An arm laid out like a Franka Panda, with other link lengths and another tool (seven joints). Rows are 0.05 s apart.
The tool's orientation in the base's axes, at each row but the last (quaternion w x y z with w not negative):
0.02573, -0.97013, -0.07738, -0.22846
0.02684, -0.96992, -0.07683, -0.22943
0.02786, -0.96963, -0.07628, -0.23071
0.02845, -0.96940, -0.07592, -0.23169
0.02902, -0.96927, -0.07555, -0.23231
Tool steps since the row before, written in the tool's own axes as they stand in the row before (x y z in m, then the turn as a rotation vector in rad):
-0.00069, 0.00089, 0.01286, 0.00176, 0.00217, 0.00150
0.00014, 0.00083, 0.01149, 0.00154, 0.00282, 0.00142
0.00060, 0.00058, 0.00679, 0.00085, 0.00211, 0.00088
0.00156, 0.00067, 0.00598, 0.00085, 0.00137, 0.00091
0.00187, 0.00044, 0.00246, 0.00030, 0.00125, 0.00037
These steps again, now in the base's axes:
0.00518, 0.00012, -0.01182, 0.00257, -0.00177, -0.00059
0.00532, 0.00020, -0.01021, 0.00244, -0.00245, -0.00062
0.00363, 0.00011, -0.00580, 0.00148, -0.00189, -0.00044
0.00414, 0.00009, -0.00463, 0.00137, -0.00116, -0.00045
0.00281, 0.00004, -0.00135, 0.00063, -0.00116, -0.00022

